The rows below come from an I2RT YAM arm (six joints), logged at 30 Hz.
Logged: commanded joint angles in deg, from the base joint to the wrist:
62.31 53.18 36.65 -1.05 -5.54 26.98
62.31 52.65 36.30 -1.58 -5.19 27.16
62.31 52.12 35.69 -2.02 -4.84 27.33
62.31 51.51 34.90 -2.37 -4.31 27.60
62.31 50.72 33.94 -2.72 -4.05 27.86
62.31 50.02 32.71 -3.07 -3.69 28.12
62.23 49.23 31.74 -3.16 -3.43 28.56
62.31 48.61 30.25 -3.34 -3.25 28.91
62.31 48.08 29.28 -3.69 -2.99 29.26
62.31 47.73 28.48 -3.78 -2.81 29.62
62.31 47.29 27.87 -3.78 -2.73 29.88
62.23 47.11 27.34 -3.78 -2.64 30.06
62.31 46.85 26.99 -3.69 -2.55 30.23
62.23 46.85 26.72 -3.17 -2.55 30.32
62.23 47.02 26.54 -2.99 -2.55 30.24
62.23 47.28 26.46 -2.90 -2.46 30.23
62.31 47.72 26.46 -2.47 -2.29 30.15
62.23 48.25 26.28 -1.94 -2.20 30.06
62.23 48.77 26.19 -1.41 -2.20 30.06
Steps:
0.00 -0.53 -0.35 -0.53 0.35 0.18
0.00 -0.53 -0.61 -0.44 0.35 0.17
0.00 -0.61 -0.79 -0.35 0.53 0.27
0.00 -0.79 -0.96 -0.35 0.26 0.26
0.00 -0.70 -1.23 -0.35 0.36 0.26
-0.08 -0.79 -0.97 -0.09 0.26 0.44
0.08 -0.62 -1.49 -0.18 0.18 0.35
0.00 -0.53 -0.97 -0.35 0.26 0.35
0.00 -0.35 -0.80 -0.09 0.18 0.36
0.00 -0.44 -0.61 0.00 0.08 0.26
-0.08 -0.18 -0.53 0.00 0.09 0.18
0.08 -0.26 -0.35 0.09 0.09 0.17
-0.08 0.00 -0.27 0.52 0.00 0.09
0.00 0.17 -0.18 0.18 0.00 -0.08
0.00 0.26 -0.08 0.09 0.09 -0.01
0.08 0.44 0.00 0.43 0.17 -0.08
-0.08 0.53 -0.18 0.53 0.09 -0.09
0.00 0.52 -0.09 0.53 0.00 0.00

